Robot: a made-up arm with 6 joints.
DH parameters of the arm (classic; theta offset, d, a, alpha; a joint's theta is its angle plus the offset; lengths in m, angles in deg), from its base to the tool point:
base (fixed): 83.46 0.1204 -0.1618 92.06
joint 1: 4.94 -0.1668 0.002 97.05
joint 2: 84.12 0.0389 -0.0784 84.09
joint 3: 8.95 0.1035 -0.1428 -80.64
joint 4: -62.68 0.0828 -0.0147 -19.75
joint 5: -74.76 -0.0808 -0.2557 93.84
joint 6: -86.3 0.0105 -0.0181 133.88
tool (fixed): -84.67 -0.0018 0 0
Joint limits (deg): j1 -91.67..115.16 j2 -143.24..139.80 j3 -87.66..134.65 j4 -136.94..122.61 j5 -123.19..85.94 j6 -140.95..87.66
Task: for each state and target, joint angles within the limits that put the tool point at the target. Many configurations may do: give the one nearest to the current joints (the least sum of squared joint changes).
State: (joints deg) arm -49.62 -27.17 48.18 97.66 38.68 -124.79
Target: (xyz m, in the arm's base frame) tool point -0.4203 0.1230 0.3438
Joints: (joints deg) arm -50.80 -26.56 44.76 98.60 38.22 -124.13
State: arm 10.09 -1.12 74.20 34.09 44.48 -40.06
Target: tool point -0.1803 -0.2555 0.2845
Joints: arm -2.79 -5.04 93.90 25.37 24.06 -43.32
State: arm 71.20 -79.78 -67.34 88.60 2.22 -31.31
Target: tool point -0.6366 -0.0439 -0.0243
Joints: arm 66.03 -31.66 -31.85 116.89 26.08 -32.32
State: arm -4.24 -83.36 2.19 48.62 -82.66 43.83
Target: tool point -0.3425 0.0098 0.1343
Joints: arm 10.35 -49.19 -2.69 32.63 -98.31 47.43
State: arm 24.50 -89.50 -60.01 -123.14 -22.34 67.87
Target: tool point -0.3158 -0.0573 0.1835
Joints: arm -0.63 -63.54 -22.66 -94.29 27.78 63.47
